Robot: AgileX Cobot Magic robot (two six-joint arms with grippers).
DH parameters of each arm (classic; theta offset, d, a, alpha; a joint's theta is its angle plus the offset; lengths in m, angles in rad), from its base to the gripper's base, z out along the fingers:
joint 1: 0 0.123 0 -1.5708
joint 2: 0.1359 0 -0.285 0
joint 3: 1.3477 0 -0.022 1.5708
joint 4: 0 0.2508 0 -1.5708
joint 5: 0 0 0.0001 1.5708
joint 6: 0 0.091 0 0
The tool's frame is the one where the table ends.
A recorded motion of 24 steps. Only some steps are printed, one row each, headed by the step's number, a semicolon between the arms.
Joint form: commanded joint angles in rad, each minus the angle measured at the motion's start. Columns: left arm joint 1, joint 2, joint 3, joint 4, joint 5, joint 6; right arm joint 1, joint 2, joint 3, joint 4, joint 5, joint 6.
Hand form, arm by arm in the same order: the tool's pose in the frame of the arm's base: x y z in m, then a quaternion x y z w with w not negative. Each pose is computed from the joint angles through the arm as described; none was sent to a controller.
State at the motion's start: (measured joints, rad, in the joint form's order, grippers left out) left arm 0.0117 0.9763 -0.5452 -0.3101 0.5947 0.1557; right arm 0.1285 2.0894 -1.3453 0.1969 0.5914 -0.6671
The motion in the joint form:
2: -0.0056 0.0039 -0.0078 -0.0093 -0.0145 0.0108; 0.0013 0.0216 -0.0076 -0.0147 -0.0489 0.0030
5: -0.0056 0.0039 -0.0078 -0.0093 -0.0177 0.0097; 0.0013 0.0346 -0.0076 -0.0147 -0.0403 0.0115
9: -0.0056 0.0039 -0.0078 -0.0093 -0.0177 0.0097; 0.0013 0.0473 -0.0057 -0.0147 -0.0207 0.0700
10: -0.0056 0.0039 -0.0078 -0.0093 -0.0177 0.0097; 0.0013 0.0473 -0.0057 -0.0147 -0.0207 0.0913
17: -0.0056 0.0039 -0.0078 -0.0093 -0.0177 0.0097; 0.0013 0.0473 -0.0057 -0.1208 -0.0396 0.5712
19: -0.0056 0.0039 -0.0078 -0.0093 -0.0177 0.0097; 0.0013 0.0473 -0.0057 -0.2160 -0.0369 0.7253
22: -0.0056 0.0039 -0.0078 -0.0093 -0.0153 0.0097; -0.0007 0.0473 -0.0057 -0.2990 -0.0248 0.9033
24: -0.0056 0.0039 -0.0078 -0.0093 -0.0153 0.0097; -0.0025 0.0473 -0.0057 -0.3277 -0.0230 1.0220
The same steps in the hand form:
2: 0.1746 -0.0146 0.2461 -0.02290 0.94036 -0.09745 0.32513; 0.4160 0.0629 0.1219 -0.31586 0.93021 0.01121 0.18659
5: 0.1748 -0.0145 0.2462 -0.02366 0.93985 -0.09734 0.32656; 0.4153 0.0629 0.1162 -0.31249 0.93331 0.01461 0.17627
9: 0.1748 -0.0145 0.2462 -0.02366 0.93985 -0.09734 0.32656; 0.4130 0.0629 0.1099 -0.28617 0.94452 0.02382 0.15945
10: 0.1748 -0.0145 0.2462 -0.02366 0.93985 -0.09734 0.32656; 0.4130 0.0629 0.1099 -0.27609 0.94751 0.02551 0.15919
17: 0.1748 -0.0145 0.2462 -0.02366 0.93985 -0.09734 0.32656; 0.4149 0.0578 0.1099 -0.08247 0.98344 0.02755 0.15900
19: 0.1748 -0.0145 0.2462 -0.02366 0.93985 -0.09734 0.32656; 0.4151 0.0533 0.1097 -0.04256 0.98647 0.00863 0.15811
22: 0.1746 -0.0146 0.2461 -0.02348 0.94022 -0.09756 0.32545; 0.4149 0.0483 0.1096 0.01515 0.98768 -0.00555 0.15563
24: 0.1746 -0.0146 0.2461 -0.02348 0.94022 -0.09756 0.32545; 0.4151 0.0461 0.1097 0.06385 0.98552 -0.00591 0.15696

